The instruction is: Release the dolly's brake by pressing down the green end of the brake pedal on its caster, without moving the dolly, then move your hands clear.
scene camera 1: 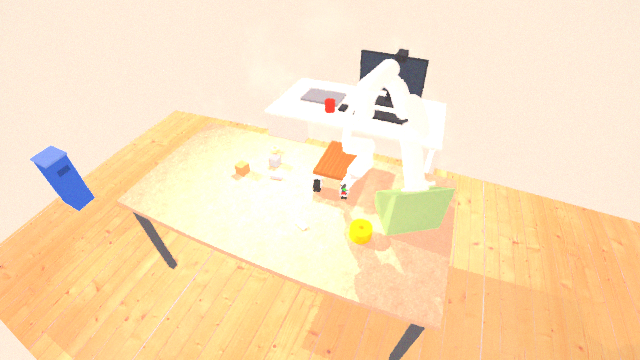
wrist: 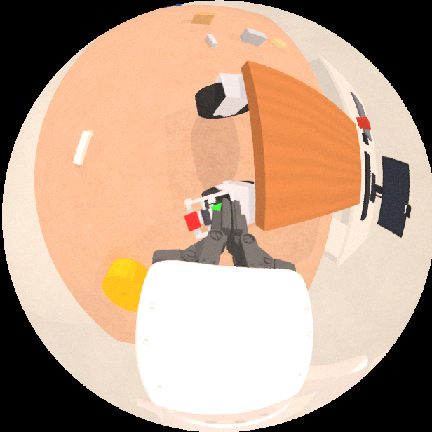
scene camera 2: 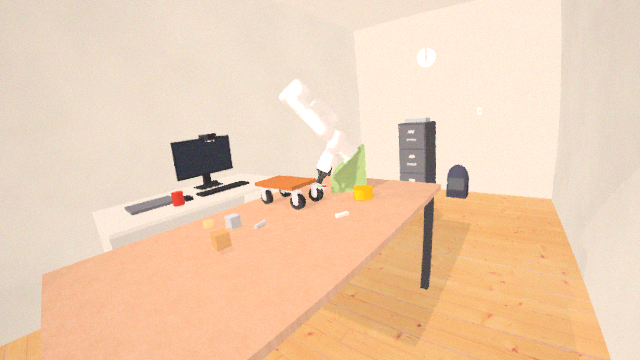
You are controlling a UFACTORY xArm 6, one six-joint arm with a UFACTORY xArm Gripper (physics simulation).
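The dolly (scene camera 1: 334,161) (scene camera 2: 285,182) (wrist: 305,150) has an orange deck and stands upright on black-wheeled casters. The brake pedal sits on the caster nearest the gripper. Its red end (wrist: 192,221) points away from the deck. Its green end (wrist: 216,206) shows just left of the fingertips in the wrist view, nearer the wheel. My gripper (scene camera 2: 320,181) (wrist: 227,210) is shut and empty, with its tips low over this caster, beside the green end. The fingers cover part of the pedal and wheel; whether they touch the pedal, I cannot tell.
On the table (scene camera 1: 225,200) (scene camera 2: 200,290) (wrist: 125,100), a yellow cylinder (scene camera 1: 360,231) (scene camera 2: 363,193) (wrist: 125,285) and a green wedge-shaped block (scene camera 1: 417,212) (scene camera 2: 352,172) stand near the arm. A white piece (scene camera 2: 342,214) (wrist: 83,148) and an orange cube (scene camera 1: 242,168) (scene camera 2: 220,240) lie farther off.
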